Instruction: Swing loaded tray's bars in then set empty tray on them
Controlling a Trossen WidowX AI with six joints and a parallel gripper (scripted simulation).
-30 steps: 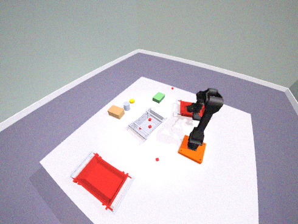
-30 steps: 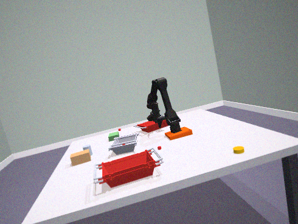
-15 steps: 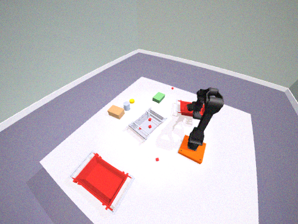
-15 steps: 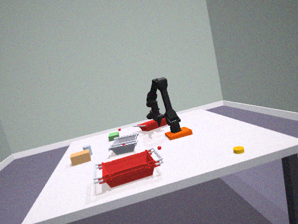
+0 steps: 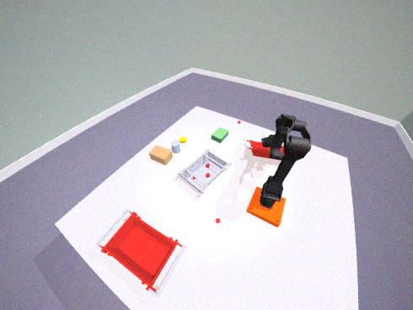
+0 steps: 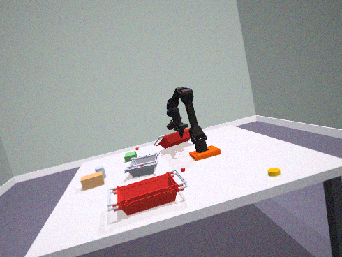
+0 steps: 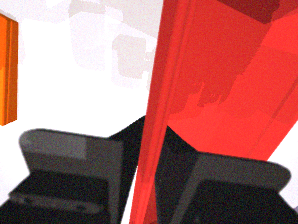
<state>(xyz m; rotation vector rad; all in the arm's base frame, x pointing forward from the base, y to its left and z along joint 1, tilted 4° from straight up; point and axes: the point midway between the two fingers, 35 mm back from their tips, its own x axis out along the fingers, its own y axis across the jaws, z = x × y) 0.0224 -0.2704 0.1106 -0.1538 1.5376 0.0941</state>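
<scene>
Right now the red tray is 7 cm to the right of my gripper tip and 1 cm ahead of it. The rest, counted from my gripper tip: grey cylinder 59 cm ahead, 11 cm to the left, 4 cm below; then green block 36 cm ahead, 14 cm to the right, 6 cm below; then small red cube 45 cm to the left, 18 cm ahead, 7 cm below.
</scene>
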